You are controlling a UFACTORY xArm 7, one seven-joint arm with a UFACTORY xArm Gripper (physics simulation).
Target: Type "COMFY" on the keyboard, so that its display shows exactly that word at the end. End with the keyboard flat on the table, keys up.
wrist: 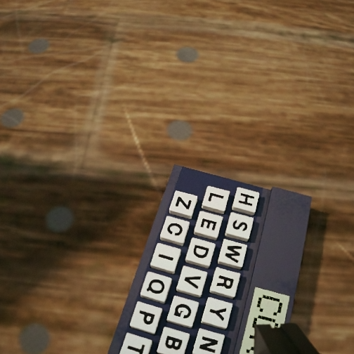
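Note:
The dark blue keyboard point(287, 230) lies on the table with its keys up, running off the bottom of the wrist view at a slant. Its white C key point(174, 230) is in the left column and its Y key point(217, 313) is in the right column. O, M and F keys do not show. The pale green display point(257, 307) shows a C first; the characters after it are partly covered or cut off and cannot be fully read. My gripper point(274, 332) is shut and empty, at the bottom right, over part of the display.
The wooden table point(150, 90) stretches above and to the left of the keyboard, with several grey round spots on it. A dark shadow lies on the table left of the keyboard. Other lettered keys stand close around C and Y.

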